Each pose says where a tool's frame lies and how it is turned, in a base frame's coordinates. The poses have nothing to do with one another.
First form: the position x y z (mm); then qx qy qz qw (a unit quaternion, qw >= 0).
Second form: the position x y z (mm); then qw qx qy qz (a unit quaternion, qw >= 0). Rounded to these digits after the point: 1 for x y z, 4 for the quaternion.
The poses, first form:
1: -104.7 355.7 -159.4 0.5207 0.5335 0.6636 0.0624
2: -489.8 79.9 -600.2 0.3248 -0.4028 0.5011 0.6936
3: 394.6 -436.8 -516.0 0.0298 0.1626 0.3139 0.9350
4: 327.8 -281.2 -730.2 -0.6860 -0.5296 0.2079 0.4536
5: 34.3 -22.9 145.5 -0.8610 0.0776 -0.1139 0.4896
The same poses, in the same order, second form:
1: -104.7 355.7 -159.4 0.0624 0.5207 0.5335 0.6636
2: -489.8 79.9 -600.2 0.6936 0.3248 -0.4028 0.5011
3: 394.6 -436.8 -516.0 0.9350 0.0298 0.1626 0.3139
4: 327.8 -281.2 -730.2 0.4536 -0.6860 -0.5296 0.2079
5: 34.3 -22.9 145.5 0.4896 -0.8610 0.0776 -0.1139
